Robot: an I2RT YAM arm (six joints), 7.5 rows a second.
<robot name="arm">
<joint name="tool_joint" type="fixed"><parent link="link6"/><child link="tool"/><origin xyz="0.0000 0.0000 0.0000" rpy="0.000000 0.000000 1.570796"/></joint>
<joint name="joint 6" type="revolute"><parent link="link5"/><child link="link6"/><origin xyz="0.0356 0.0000 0.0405" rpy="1.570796 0.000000 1.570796"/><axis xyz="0 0 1"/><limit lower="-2.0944" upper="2.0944"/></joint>
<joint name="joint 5" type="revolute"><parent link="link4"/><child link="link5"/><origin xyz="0.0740 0.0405 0.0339" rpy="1.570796 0.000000 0.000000"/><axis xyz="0 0 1"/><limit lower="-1.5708" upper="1.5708"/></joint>
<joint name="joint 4" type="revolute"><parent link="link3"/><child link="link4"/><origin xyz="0.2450 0.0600 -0.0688"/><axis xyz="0 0 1"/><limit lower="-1.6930" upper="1.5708"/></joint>
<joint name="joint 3" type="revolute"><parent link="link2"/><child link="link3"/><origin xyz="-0.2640 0.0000 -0.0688" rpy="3.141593 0.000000 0.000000"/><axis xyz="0 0 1"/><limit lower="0.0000" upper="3.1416"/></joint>
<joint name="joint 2" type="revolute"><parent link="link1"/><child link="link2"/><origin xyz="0.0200 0.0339 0.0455" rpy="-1.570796 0.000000 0.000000"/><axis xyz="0 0 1"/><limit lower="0.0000" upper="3.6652"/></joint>
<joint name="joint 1" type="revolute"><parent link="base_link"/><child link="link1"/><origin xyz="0.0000 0.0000 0.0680"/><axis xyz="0 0 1"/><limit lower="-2.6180" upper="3.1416"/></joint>
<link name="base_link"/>
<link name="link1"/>
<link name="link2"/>
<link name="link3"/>
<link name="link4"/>
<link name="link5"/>
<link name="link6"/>
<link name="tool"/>
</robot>
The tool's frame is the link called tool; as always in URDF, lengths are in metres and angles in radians.
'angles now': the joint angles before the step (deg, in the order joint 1, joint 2, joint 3, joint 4, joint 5, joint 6). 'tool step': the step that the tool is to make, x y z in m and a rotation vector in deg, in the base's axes. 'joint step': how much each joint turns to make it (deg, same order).
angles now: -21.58, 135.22, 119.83, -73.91, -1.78, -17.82
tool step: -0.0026, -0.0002, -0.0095, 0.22, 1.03, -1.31
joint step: -0.13, 0.01, -2.15, 1.15, 0.18, 1.18
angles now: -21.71, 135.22, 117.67, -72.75, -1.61, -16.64
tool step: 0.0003, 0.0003, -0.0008, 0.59, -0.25, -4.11
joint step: 0.00, -0.02, -0.22, 0.35, -0.66, 4.11
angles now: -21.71, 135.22, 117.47, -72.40, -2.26, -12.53
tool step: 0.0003, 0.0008, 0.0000, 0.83, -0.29, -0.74
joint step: 0.04, 0.00, -0.01, 0.01, -0.88, 0.78
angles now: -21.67, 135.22, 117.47, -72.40, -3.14, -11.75
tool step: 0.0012, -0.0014, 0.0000, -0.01, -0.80, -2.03
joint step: -0.13, 0.00, -0.01, 0.86, -0.28, 1.91
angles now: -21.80, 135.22, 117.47, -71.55, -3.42, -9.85
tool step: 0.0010, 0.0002, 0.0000, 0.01, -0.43, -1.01
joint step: 0.06, -0.01, -0.02, 0.47, -0.15, 1.07
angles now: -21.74, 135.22, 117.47, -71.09, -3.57, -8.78
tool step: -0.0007, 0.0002, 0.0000, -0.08, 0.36, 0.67
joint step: 0.01, -0.02, -0.03, -0.34, 0.20, -0.67
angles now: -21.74, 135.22, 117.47, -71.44, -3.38, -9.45
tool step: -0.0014, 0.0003, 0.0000, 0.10, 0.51, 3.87
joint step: -0.02, 0.00, 0.00, -0.74, 0.07, -3.90
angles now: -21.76, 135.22, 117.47, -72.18, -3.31, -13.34
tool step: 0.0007, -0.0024, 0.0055, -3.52, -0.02, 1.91
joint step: 0.01, -0.35, 0.64, 0.27, 3.24, -1.95
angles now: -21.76, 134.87, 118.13, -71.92, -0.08, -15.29
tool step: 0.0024, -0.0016, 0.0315, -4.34, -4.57, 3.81
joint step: 0.08, -2.59, 2.51, 0.82, 2.05, -3.89
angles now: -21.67, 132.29, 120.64, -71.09, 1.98, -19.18
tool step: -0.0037, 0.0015, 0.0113, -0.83, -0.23, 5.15
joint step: 0.00, -1.45, 0.08, -0.82, 0.00, -5.20
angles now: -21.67, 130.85, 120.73, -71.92, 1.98, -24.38
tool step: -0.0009, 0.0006, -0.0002, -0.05, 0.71, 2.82
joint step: 0.02, -0.01, -0.03, -0.53, -0.07, -2.81
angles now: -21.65, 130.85, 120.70, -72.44, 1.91, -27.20
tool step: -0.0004, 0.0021, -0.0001, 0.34, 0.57, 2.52
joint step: 0.20, -0.01, -0.01, -0.59, -0.39, -2.29
